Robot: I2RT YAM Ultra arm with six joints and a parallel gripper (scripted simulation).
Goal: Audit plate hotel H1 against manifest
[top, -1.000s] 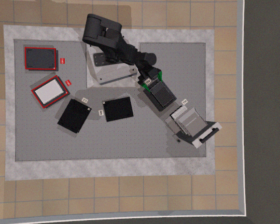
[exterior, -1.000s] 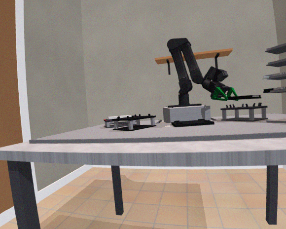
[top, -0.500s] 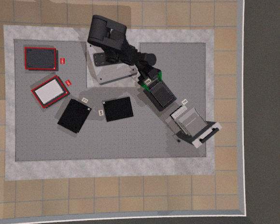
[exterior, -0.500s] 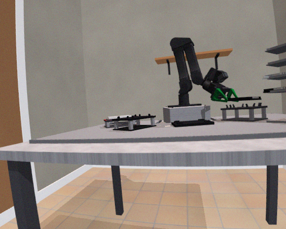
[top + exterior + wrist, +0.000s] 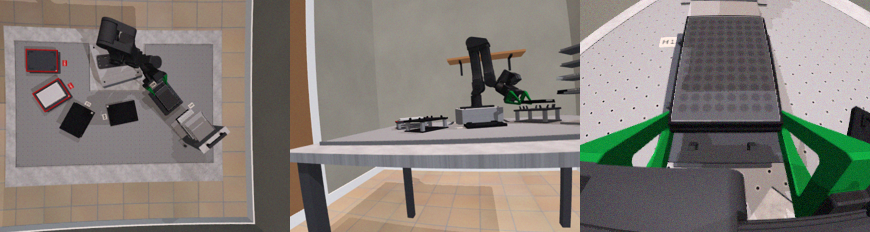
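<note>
The regrip nest RG is 5 cm ahead of my hand, 3 cm to the left of it and 3 cm below it. Also, from my hand: recovery nest N6: 23 cm to the right, 9 cm ahead, 8 cm below; then H1 tag: 18 cm to the left, 11 cm ahead, 9 cm below; then landing nest L1: 48 cm to the right, 10 cm ahead, 4 cm below.
</note>
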